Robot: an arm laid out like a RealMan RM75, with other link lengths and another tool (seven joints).
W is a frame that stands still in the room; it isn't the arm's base.
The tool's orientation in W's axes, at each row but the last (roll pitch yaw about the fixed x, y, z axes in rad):
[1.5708 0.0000 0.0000]
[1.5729 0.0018 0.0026]
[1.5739 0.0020 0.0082]
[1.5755 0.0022 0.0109]
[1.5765 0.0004 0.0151]
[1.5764 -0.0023 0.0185]
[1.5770 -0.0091 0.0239]
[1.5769 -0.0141 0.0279]
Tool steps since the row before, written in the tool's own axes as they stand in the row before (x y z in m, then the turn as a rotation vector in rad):
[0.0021 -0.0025 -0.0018 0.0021 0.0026 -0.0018]
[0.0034 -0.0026 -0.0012 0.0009 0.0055 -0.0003]
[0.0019 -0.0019 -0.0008 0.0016 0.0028 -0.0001]
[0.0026 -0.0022 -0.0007 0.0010 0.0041 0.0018]
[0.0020 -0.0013 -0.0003 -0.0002 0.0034 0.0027]
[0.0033 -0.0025 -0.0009 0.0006 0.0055 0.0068]
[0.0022 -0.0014 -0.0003 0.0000 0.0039 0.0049]
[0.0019 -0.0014 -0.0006 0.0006 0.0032 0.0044]
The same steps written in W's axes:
[0.0021 0.0018 -0.0025 0.0021 0.0018 0.0026]
[0.0034 0.0012 -0.0026 0.0009 0.0003 0.0055]
[0.0019 0.0008 -0.0019 0.0016 0.0001 0.0028]
[0.0026 0.0007 -0.0022 0.0010 -0.0018 0.0041]
[0.0020 0.0003 -0.0013 -0.0002 -0.0027 0.0034]
[0.0033 0.0010 -0.0025 0.0007 -0.0068 0.0055]
[0.0022 0.0004 -0.0014 0.0001 -0.0049 0.0039]
[0.0019 0.0007 -0.0014 0.0007 -0.0044 0.0032]

